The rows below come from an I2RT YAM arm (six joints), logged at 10 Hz.
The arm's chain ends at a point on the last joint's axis. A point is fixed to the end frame.
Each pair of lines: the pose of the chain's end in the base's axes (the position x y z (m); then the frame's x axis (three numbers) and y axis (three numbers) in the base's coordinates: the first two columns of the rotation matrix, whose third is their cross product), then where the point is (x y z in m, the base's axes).
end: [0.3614 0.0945 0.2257 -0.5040 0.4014 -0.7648 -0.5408 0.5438 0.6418]
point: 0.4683 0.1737 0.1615
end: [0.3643 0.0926 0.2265 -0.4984 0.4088 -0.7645 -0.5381 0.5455 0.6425]
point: 0.4721 0.1711 0.1629
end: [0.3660 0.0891 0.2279 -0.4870 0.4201 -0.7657 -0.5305 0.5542 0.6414]
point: 0.4755 0.1657 0.1650
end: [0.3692 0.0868 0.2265 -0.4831 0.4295 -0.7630 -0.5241 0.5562 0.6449]
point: 0.4795 0.1626 0.1639
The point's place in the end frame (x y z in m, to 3 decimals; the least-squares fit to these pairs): 0.027 -0.056 0.134
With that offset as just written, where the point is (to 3 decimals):
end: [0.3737 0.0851 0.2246 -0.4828 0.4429 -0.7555 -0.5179 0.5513 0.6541]
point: 0.484 0.161 0.163
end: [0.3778 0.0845 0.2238 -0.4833 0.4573 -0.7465 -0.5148 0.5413 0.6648]
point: 0.488 0.161 0.163
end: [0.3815 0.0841 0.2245 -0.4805 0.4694 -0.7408 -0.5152 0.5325 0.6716]
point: 0.492 0.161 0.165
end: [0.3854 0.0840 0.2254 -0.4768 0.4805 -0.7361 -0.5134 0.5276 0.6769]
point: 0.497 0.161 0.167
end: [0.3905 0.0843 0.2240 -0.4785 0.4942 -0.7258 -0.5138 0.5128 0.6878]
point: 0.502 0.163 0.167
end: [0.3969 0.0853 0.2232 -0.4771 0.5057 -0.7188 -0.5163 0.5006 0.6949]
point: 0.508 0.165 0.168
